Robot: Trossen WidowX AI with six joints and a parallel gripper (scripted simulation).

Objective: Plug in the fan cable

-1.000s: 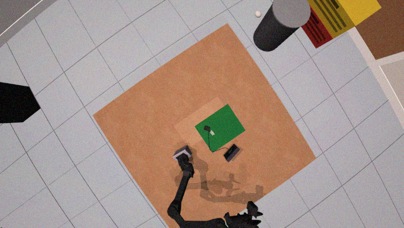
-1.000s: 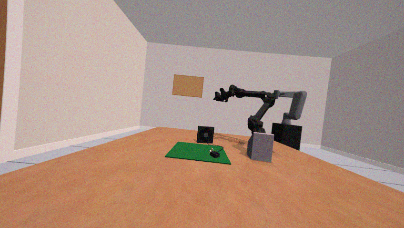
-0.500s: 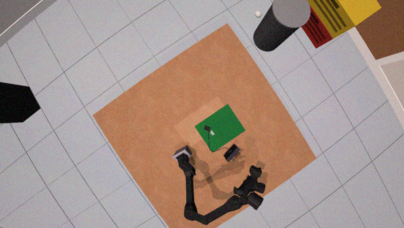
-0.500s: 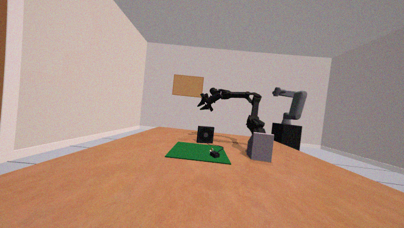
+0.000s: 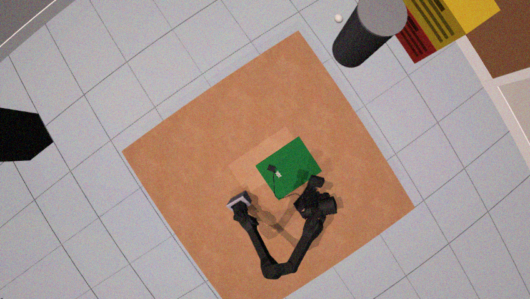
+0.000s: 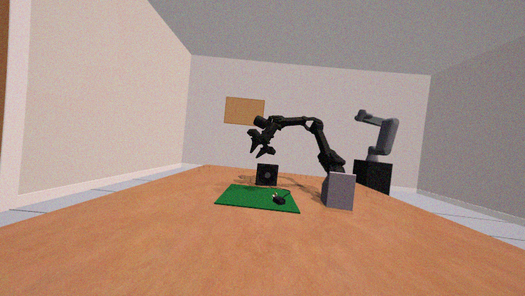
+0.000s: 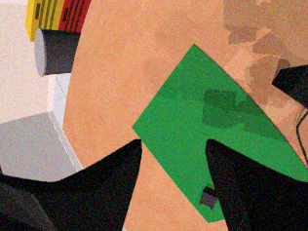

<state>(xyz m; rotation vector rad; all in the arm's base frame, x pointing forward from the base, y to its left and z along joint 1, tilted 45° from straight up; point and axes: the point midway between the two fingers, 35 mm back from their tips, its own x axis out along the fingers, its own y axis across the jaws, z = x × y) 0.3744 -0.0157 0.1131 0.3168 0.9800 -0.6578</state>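
The black plug lies 140 mm behind my gripper tip, 140 mm to the left of it and 150 mm below it. Also, from my gripper tip: dark fan (80 mm behind, 90 mm to the right, 110 mm below); then white four-pin fan header (120 mm behind, 90 mm to the left, 170 mm below); then green board (50 mm behind, 90 mm to the left, 180 mm below).
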